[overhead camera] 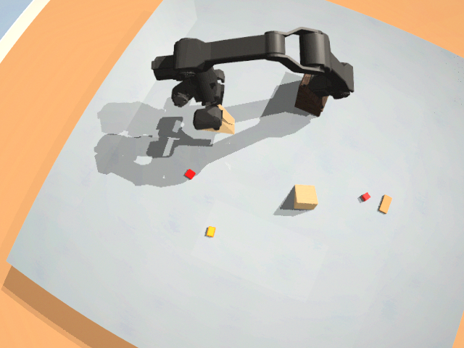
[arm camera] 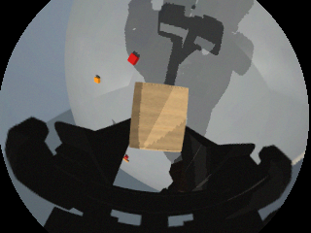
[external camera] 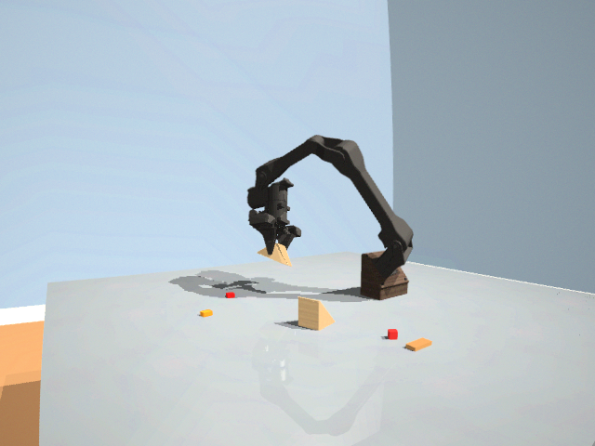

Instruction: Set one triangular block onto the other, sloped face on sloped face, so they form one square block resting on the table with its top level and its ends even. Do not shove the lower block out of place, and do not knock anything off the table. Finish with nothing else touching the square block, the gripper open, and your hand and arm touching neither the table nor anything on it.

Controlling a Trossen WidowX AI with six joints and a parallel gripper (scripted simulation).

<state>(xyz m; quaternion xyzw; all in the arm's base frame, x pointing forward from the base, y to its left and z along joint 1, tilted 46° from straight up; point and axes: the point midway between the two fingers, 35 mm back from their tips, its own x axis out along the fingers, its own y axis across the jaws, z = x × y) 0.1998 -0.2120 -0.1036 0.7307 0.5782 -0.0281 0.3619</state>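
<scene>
Right now the tan triangular block is 10 mm above my gripper tip. The rest, counted from my gripper tip: orange piece: 250 mm ahead, 100 mm below, 70 mm to the left.
</scene>
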